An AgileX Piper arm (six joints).
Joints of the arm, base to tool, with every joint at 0 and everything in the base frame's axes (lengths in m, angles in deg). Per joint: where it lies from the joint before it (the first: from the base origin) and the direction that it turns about. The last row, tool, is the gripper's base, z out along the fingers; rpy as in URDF.
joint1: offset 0.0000 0.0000 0.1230 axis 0 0 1
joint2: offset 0.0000 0.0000 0.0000 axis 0 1 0
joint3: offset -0.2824 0.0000 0.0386 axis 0 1 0
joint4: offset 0.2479 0.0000 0.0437 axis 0.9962 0 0.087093
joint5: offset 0.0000 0.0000 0.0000 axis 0 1 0
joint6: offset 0.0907 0.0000 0.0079 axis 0.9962 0 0.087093
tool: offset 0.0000 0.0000 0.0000 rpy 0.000 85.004 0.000
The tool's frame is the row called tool.
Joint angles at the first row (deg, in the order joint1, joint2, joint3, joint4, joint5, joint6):
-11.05 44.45 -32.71 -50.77 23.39 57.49
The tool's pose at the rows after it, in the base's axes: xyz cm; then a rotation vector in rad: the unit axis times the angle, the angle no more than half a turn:
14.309 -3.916 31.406 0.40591 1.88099 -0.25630
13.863 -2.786 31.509 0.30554 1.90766 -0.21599
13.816 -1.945 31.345 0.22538 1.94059 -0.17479
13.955 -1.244 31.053 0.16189 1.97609 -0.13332
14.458 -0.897 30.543 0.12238 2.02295 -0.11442
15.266 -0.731 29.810 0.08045 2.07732 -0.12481
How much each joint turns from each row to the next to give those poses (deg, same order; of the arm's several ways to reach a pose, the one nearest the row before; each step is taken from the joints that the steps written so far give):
6.13 -3.26 -0.04 4.83 0.72 -6.56
3.95 -1.78 0.00 4.89 1.13 -6.64
2.32 -0.36 0.00 5.57 0.18 -6.59
1.53 0.34 0.00 5.68 -0.01 -6.12
0.12 1.61 -0.07 4.78 0.01 -5.28
0.01 2.63 0.00 1.98 0.00 -3.50

